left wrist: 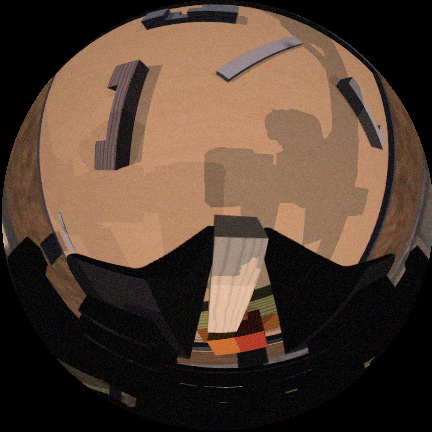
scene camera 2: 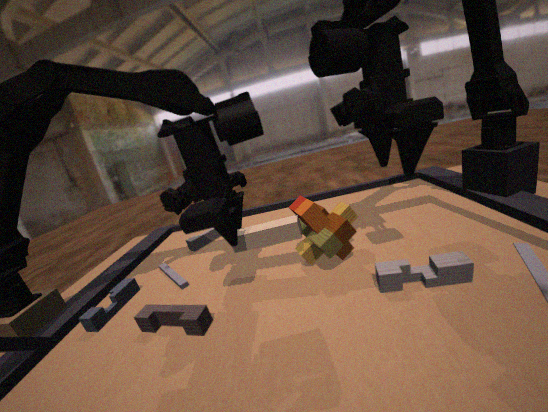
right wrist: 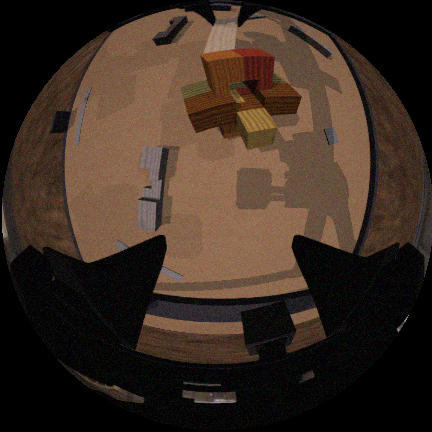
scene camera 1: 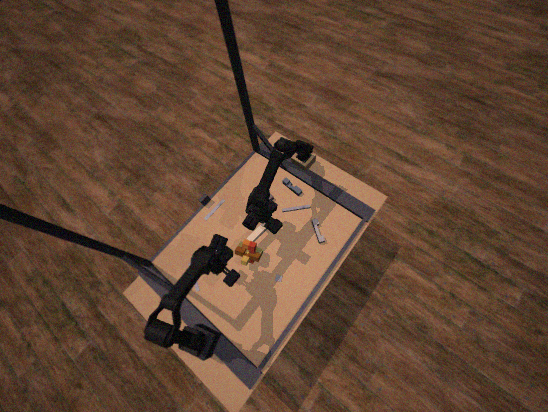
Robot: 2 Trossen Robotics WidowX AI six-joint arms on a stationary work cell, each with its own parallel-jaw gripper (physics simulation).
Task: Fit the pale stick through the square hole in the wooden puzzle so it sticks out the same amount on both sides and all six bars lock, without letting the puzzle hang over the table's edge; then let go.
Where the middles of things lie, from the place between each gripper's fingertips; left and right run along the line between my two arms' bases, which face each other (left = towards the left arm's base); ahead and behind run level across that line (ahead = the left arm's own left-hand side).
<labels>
I see the pale stick (scene camera 2: 286, 229) 5 cm to the right of my left hand and 2 cm behind it.
I see my right gripper 23 cm to the right of the pale stick, 6 cm above it and 4 cm short of it.
</labels>
